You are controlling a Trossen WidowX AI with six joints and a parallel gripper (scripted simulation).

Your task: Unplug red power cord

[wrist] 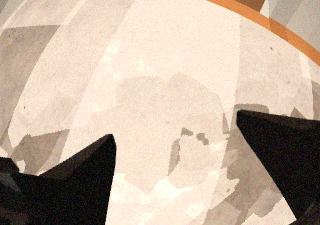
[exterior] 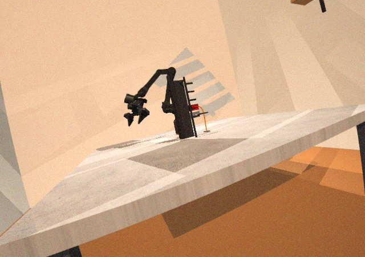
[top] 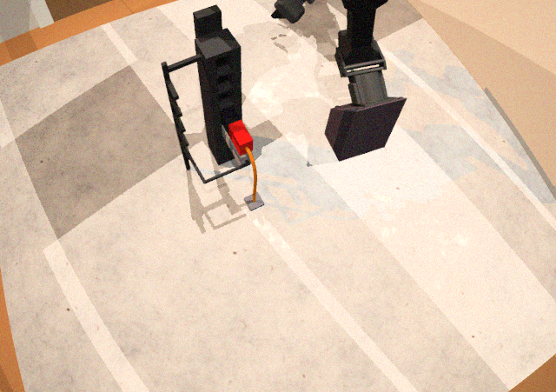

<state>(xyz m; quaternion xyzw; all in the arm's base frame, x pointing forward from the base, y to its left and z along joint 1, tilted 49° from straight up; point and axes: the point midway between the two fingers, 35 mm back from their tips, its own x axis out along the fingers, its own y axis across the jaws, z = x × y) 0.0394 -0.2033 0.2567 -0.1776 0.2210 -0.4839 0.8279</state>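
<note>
My gripper tip is 33 cm to the right of the red plug, 22 cm short of it and 4 cm below it. From my gripper tip the other things lie so: grey plate (40 cm to the left, 20 cm ahead, 13 cm below).
</note>
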